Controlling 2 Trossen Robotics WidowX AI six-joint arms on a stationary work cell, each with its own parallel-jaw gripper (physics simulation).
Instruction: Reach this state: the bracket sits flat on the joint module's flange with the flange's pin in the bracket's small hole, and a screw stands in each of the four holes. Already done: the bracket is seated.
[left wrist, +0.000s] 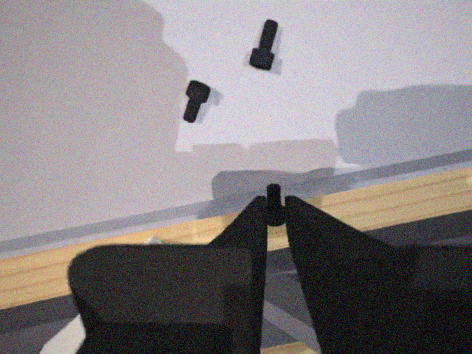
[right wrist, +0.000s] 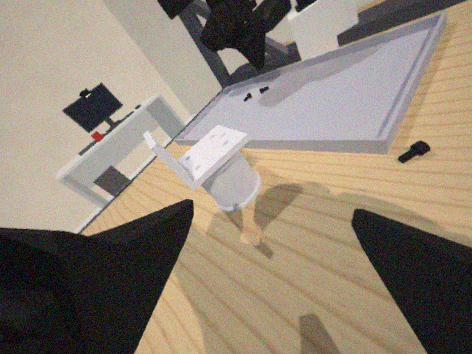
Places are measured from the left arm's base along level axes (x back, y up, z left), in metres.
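Where they show: left gripper, fingertip midpoint: (left wrist: 274, 205) (right wrist: 260, 67); right gripper, fingertip midpoint: (right wrist: 271, 211).
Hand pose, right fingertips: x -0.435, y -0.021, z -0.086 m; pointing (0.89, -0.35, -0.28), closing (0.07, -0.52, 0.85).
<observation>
After its pixels a point has its place.
My left gripper (left wrist: 274, 205) @[z -0.128, x -0.034, y -0.046 m] (right wrist: 260, 67) @[z -0.128, x -0.034, y -0.046 m] is shut on a black screw (left wrist: 274, 205) @[z -0.129, x -0.037, y -0.042 m], held at the fingertips above the tray's edge. Two black screws lie in the tray: one (left wrist: 264, 45) @[z -0.170, x -0.084, y -0.071 m] and another (left wrist: 196, 101) @[z -0.132, x -0.088, y -0.071 m]; both also show small in the right wrist view, a screw (right wrist: 247, 97) @[z -0.170, x -0.085, y -0.073 m] and a screw (right wrist: 264, 90) @[z -0.131, x -0.091, y -0.075 m]. Another black screw (right wrist: 414, 151) @[z 0.004, x -0.366, y -0.075 m] lies on the wooden table outside the tray. The white bracket (right wrist: 216, 150) @[z -0.142, x -0.354, y -0.016 m] sits on the grey joint module (right wrist: 234, 182) @[z -0.140, x -0.368, y -0.050 m]; its visible holes show no screws. My right gripper (right wrist: 271, 211) @[z -0.086, x -0.435, y -0.021 m] is open and empty, with the module beyond its fingertips.
The shallow grey tray (left wrist: 420, 50) @[z -0.224, x -0.031, y -0.078 m] (right wrist: 320, 147) @[z -0.057, x -0.325, y -0.076 m] has a raised rim and lies behind the module on the wooden table (left wrist: 200, 231) @[z -0.073, x -0.030, y -0.082 m] (right wrist: 360, 185) @[z -0.037, x -0.381, y -0.082 m]. A white block-like part (right wrist: 320, 30) @[z -0.007, x -0.050, y -0.041 m] stands past the tray's far edge. A desk with a monitor (right wrist: 93, 107) is in the background.
</observation>
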